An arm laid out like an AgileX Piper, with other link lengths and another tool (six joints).
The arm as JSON. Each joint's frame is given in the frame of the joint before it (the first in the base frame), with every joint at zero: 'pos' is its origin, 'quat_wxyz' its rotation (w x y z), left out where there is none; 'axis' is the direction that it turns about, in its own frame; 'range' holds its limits. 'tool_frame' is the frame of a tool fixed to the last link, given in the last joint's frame.
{
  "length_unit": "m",
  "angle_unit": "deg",
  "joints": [
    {
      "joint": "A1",
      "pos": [
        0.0,
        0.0,
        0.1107
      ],
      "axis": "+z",
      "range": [
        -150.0,
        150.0
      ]
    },
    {
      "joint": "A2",
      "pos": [
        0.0,
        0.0,
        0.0
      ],
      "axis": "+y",
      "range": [
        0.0,
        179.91
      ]
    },
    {
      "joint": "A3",
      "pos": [
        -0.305,
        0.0,
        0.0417
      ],
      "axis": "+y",
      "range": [
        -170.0,
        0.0
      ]
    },
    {
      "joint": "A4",
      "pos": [
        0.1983,
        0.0,
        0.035
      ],
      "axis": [
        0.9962,
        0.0,
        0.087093
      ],
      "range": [
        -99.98,
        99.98
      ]
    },
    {
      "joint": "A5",
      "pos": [
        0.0,
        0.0,
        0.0
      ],
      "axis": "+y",
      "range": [
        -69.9,
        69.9
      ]
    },
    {
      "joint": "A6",
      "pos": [
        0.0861,
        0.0,
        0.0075
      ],
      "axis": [
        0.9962,
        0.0,
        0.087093
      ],
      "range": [
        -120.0,
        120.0
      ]
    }
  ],
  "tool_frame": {
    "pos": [
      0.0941,
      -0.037,
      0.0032
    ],
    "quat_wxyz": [
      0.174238,
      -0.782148,
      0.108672,
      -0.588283
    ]
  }
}
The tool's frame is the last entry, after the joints.
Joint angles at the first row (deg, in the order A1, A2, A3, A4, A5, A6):
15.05 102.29 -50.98 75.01 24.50 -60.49
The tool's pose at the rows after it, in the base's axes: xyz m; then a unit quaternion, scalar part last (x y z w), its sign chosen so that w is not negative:
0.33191 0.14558 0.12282 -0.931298 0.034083 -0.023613 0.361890
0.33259 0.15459 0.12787 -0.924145 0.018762 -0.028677 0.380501
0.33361 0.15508 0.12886 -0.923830 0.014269 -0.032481 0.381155
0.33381 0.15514 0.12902 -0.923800 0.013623 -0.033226 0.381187
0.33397 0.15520 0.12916 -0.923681 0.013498 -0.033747 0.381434
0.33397 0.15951 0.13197 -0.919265 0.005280 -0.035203 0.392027
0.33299 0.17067 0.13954 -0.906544 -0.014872 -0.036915 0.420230
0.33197 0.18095 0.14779 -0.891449 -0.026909 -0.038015 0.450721
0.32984 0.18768 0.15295 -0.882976 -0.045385 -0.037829 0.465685
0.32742 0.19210 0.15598 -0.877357 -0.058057 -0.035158 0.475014
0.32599 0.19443 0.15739 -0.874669 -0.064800 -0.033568 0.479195
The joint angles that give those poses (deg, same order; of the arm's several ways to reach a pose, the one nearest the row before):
15.17 102.29 -50.99 82.45 28.09 -67.27
15.49 102.29 -50.98 86.49 30.00 -71.40
15.47 102.29 -50.98 87.22 30.12 -72.60
15.47 102.29 -50.98 87.35 30.12 -72.81
15.47 102.29 -50.98 87.49 30.12 -72.94
15.47 102.29 -50.98 89.15 31.46 -74.72
15.47 102.29 -50.99 92.69 35.17 -78.31
15.47 102.29 -50.98 96.06 38.77 -80.70
15.47 102.29 -50.98 97.01 41.42 -82.41
15.47 102.29 -50.98 97.14 43.27 -83.09
15.52 102.29 -50.98 97.14 44.16 -83.40

